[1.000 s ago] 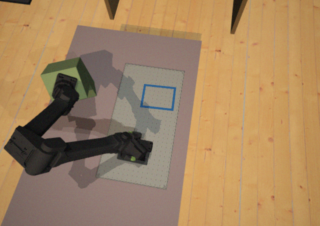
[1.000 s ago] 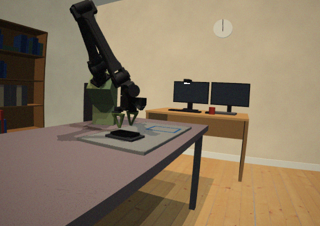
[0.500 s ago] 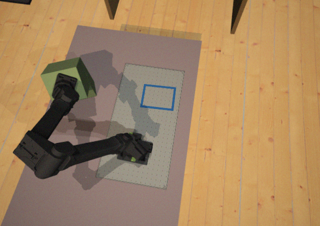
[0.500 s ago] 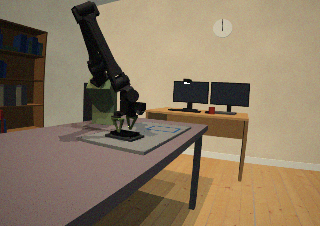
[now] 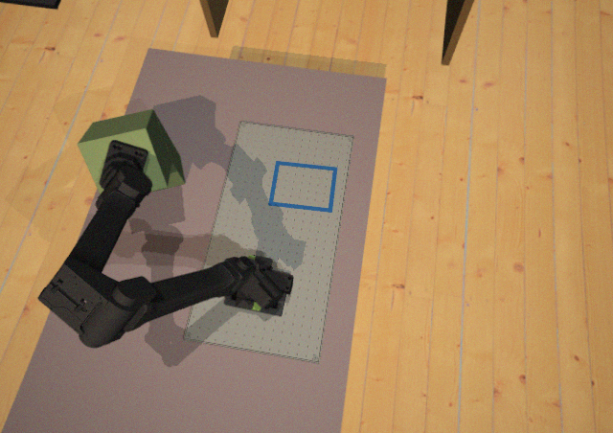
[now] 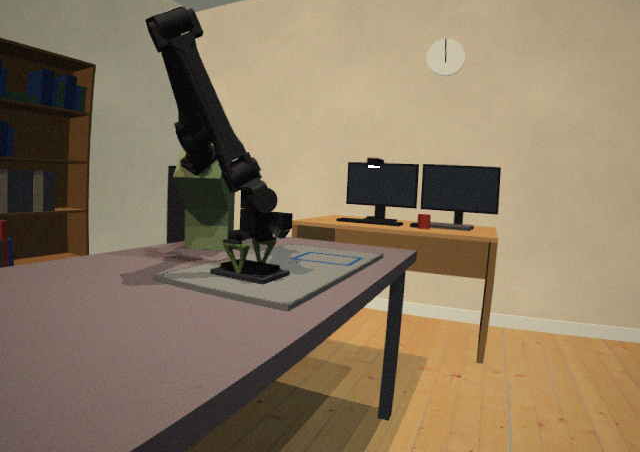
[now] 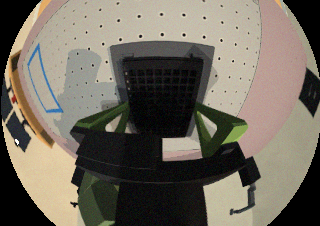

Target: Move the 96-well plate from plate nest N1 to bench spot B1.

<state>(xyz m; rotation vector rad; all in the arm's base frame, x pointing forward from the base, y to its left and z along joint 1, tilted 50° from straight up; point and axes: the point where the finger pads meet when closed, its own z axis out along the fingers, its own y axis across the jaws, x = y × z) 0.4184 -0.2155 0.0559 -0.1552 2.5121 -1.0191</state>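
Now: the black 96-well plate right at my hand. Round my hand: dark plate nest N1: 20 mm below.
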